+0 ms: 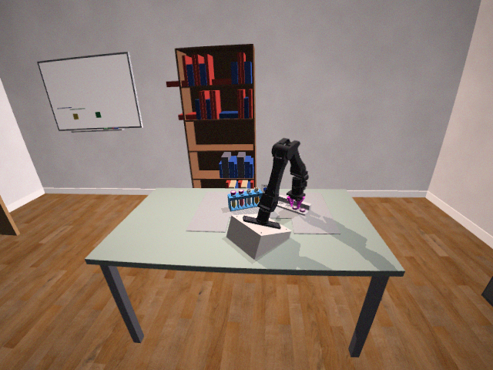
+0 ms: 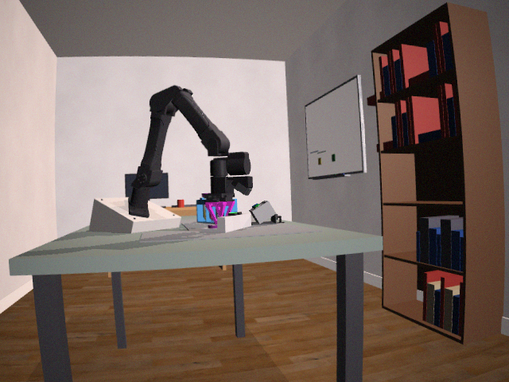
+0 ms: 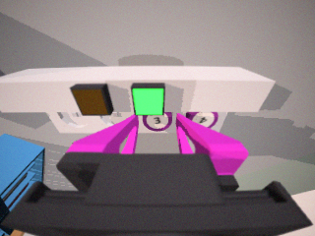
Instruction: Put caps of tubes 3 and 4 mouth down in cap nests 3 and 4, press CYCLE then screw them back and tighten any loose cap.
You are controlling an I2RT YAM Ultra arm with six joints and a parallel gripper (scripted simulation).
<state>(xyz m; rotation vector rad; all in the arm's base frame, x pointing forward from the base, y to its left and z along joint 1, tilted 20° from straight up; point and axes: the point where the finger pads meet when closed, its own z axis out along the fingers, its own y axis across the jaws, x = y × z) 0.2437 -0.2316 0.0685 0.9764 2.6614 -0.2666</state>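
Now: hand 4 cm past the purple cap, 4 cm to the left of it and 1 cm above it. Round my hand: grey key desk 20 cm ahead, 14 cm to the left, 3 cm above; then blue cycle key 19 cm ahead, 16 cm to the left, 4 cm above; then green ready key 17 cm ahead, 12 cm to the left, 4 cm above.
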